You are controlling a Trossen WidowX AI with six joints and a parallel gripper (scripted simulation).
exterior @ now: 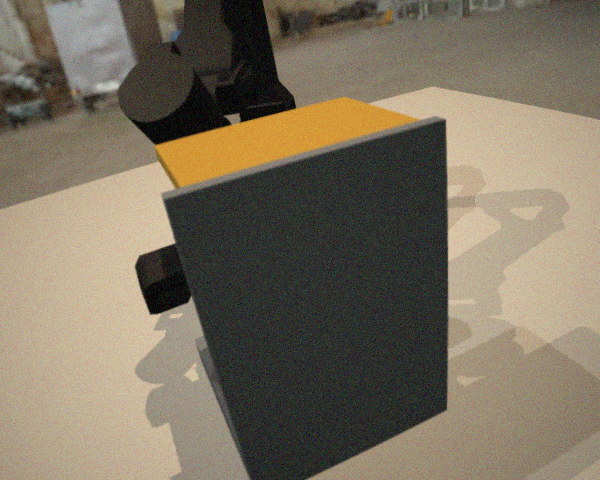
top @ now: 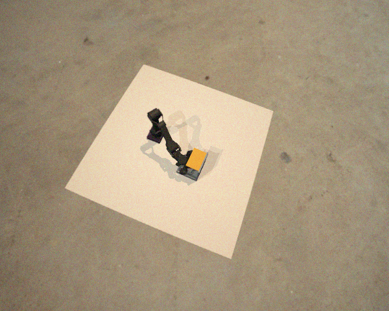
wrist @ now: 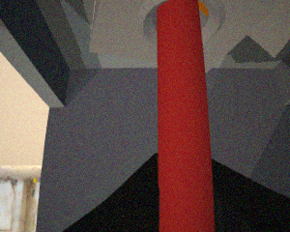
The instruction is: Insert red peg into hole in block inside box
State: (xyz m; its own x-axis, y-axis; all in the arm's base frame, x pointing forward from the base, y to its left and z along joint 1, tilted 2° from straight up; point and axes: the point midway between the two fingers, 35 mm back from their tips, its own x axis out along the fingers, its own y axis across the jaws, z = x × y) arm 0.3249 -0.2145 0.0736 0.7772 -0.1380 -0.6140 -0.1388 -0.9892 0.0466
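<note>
Right now my gripper tip is 30 mm past the red peg, 10 mm to the right of it and 10 mm above it. From my gripper tip the other things lie so: dark box wall: 50 mm ahead, 40 mm above; then orange roof: 150 mm above, 10 mm to the left.
</note>
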